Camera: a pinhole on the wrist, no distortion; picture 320 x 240 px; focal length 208.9 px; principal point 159.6 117.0 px. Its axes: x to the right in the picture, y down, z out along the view. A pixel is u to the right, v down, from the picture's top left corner.
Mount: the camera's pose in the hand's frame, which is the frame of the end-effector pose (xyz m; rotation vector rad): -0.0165 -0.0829 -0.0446 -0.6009 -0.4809 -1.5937
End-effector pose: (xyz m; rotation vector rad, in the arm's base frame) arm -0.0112 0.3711 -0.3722 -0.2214 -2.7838 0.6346
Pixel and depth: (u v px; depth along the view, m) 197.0 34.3 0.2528
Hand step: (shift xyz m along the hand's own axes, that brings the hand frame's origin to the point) -0.0934 0.0513 0.1835
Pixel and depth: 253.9 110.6 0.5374
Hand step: 0.0063 0.0679 0.5252
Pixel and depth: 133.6 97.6 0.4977
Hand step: -0.0090 0.2815 0.3030
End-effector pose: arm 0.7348 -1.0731 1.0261 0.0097 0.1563 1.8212
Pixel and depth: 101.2 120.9 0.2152
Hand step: 0.0126 0.0978 0.0836
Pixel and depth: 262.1 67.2 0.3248
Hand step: -0.0705 0.0058 0.3105
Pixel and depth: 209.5 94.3 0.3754
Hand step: -0.0249 0.0873 0.3041
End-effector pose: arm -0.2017 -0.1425 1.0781 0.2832 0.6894 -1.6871
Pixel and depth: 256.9 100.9 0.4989
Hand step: -0.0187 0.0541 0.4898
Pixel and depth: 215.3 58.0 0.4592
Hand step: -0.1068 0.1241 0.3932
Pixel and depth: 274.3 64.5 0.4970
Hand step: -0.1072 0.0311 0.5174
